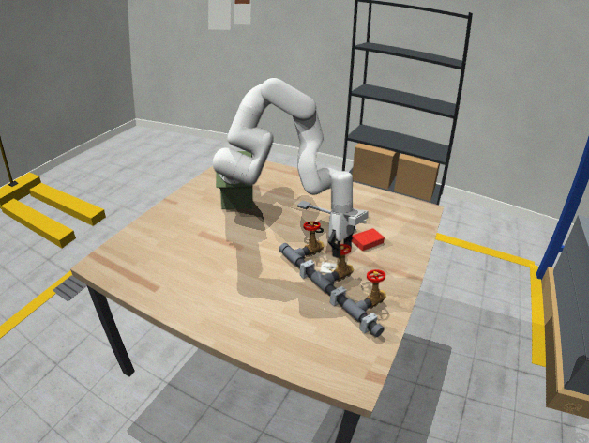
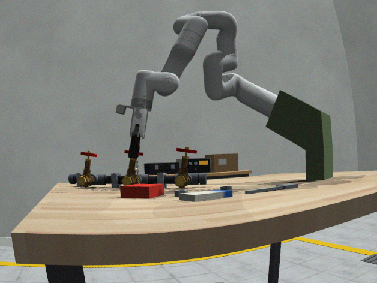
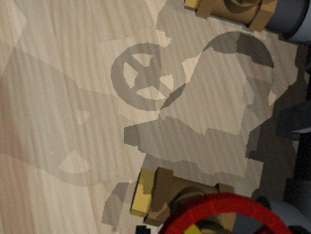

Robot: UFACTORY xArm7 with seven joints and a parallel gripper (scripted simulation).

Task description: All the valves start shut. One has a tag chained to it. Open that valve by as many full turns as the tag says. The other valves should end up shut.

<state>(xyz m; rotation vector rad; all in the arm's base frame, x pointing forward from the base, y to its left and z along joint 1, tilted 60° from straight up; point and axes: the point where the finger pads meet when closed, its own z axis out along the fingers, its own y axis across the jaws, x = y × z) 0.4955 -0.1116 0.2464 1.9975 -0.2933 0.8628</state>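
Right now my hand is 120 mm above the white tag, 50 mm past it and 40 mm to the right of it. The rest, counted from my hand: red block: 250 mm to the left, 110 mm below, 110 mm ahead; grey wrench: 470 mm to the left, 160 mm behind, 120 mm below; blue flat tool: 420 mm to the left, 120 mm below, 40 mm ahead.
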